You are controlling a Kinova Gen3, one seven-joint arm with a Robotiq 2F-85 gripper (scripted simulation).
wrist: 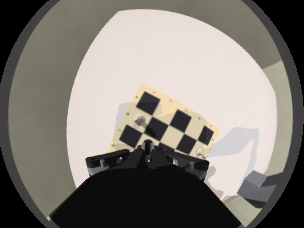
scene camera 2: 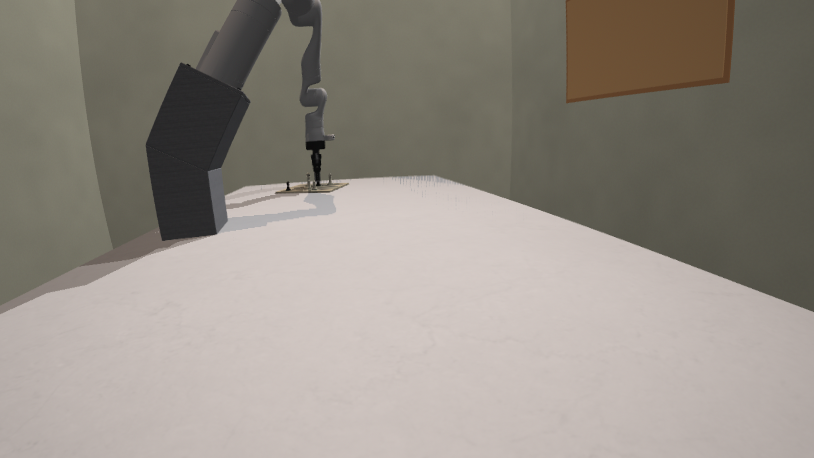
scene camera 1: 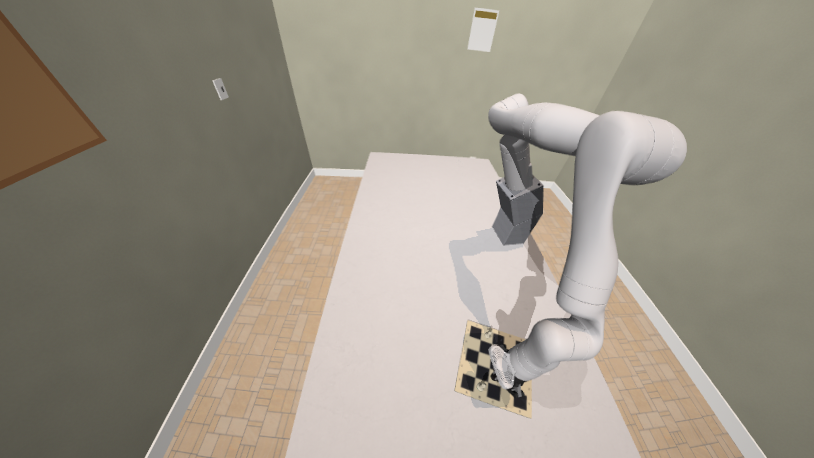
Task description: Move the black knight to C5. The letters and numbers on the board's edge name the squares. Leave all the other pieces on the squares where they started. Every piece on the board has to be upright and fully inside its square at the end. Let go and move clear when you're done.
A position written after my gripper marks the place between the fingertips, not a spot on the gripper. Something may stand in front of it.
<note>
In view: my gripper [wrist: 147, 147] and a chessboard [scene camera 1: 475, 366].
The chessboard shows as well in the wrist view [wrist: 170, 125].
</note>
